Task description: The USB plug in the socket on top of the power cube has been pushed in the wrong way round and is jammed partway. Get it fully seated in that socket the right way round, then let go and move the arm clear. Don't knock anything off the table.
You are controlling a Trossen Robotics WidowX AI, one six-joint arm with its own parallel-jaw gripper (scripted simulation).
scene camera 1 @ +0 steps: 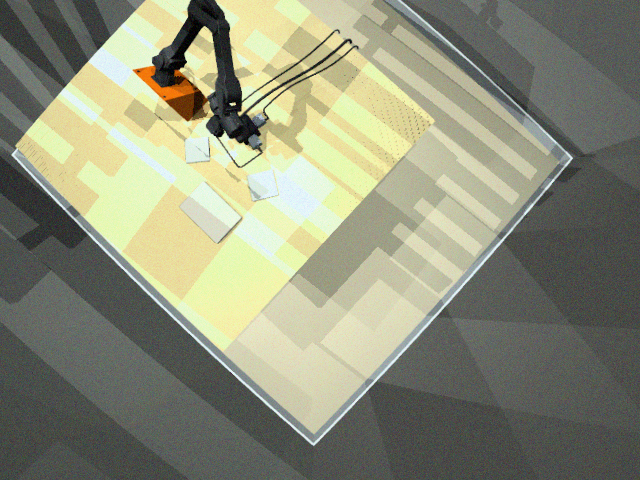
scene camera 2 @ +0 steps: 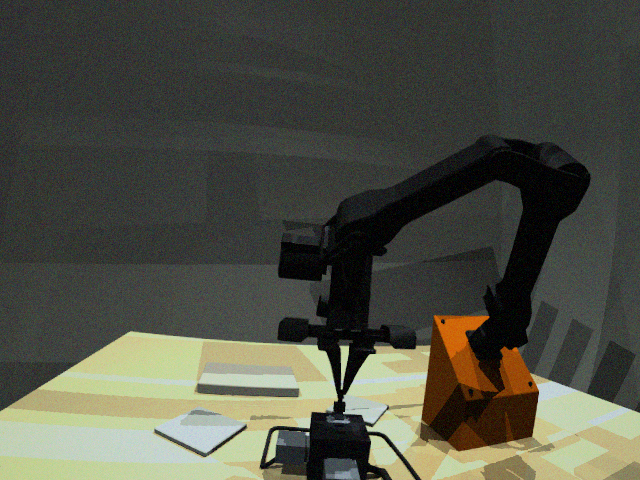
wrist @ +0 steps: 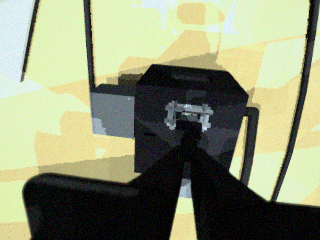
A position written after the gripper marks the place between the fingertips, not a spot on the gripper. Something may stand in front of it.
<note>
The gripper point(scene camera 2: 341, 393) holds a dark USB plug point(wrist: 188, 131). Further things: a black power cube point(wrist: 160, 84).
The gripper shows as well in the wrist view point(wrist: 187, 154).
</note>
